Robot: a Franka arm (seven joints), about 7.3 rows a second.
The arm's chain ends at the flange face. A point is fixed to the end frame.
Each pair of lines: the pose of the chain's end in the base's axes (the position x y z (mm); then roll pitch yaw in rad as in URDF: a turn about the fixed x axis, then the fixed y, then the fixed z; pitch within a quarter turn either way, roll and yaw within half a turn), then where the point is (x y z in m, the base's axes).
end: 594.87 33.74 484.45 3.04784 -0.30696 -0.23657
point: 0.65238 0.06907 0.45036
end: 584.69 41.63 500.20 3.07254 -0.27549 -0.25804
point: 0.64186 0.07718 0.46578
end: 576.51 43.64 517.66 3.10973 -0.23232 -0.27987
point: 0.63302 0.08008 0.48308
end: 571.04 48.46 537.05 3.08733 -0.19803 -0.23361
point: 0.62461 0.08673 0.49988
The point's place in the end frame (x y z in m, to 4 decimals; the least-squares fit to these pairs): 0.0351 -0.0520 0.0422
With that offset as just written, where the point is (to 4 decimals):
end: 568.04 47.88 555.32 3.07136 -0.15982 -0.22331
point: 0.6198 0.0863 0.5157
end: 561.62 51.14 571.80 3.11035 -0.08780 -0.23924
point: 0.6113 0.0912 0.5312
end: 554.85 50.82 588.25 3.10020 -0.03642 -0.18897
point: 0.6003 0.0932 0.5452
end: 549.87 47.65 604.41 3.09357 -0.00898 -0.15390
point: 0.5926 0.0915 0.5601
